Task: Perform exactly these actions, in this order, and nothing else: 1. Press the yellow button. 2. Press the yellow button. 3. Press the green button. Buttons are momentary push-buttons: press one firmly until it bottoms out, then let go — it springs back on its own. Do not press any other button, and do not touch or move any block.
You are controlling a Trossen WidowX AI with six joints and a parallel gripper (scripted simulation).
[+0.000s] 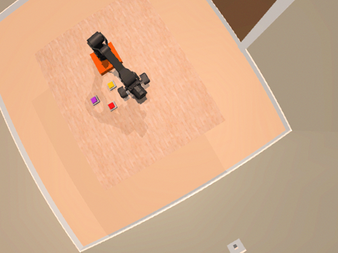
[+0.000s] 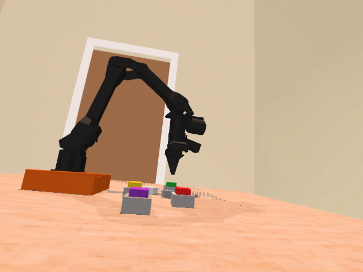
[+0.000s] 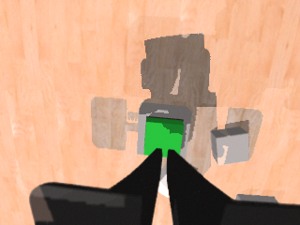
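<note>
Now: the green button 3 cm below my gripper tip. Round my gripper tip: pale block 6 cm behind, 5 cm below, 3 cm to the right; small grey block 7 cm to the right, 5 cm below; yellow button 14 cm to the right, 8 cm behind, 3 cm below.
</note>
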